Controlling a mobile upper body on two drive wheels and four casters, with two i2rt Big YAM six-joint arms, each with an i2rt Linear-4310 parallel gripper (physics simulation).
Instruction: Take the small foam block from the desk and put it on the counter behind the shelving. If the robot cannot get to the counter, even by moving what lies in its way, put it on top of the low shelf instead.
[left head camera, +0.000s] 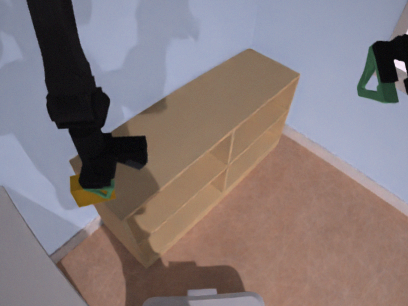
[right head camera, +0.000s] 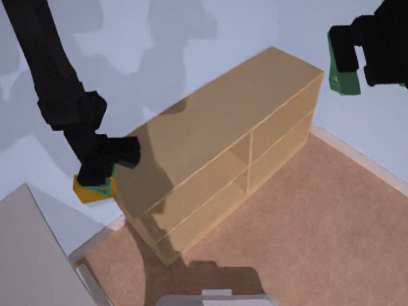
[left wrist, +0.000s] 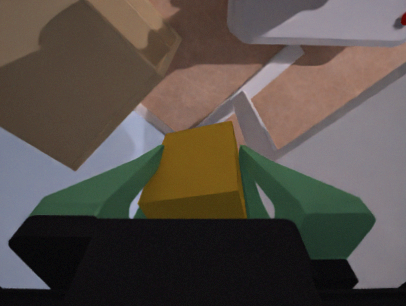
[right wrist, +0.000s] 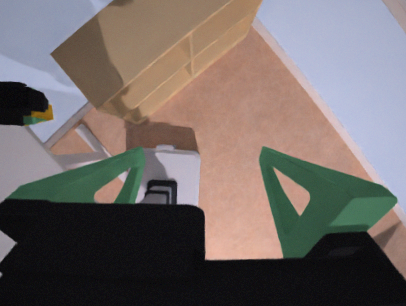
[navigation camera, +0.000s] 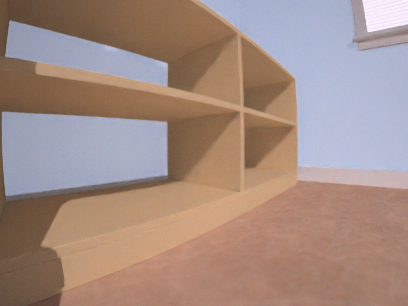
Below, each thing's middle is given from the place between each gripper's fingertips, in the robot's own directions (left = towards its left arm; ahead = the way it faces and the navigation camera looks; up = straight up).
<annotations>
My left gripper is now 10 mm past the small yellow foam block (left wrist: 198, 177), 30 mm to the right of it and 20 mm below it.
The small yellow foam block lies 7 cm ahead of my right hand, 49 cm to the left of it and 33 cm below it.
</annotations>
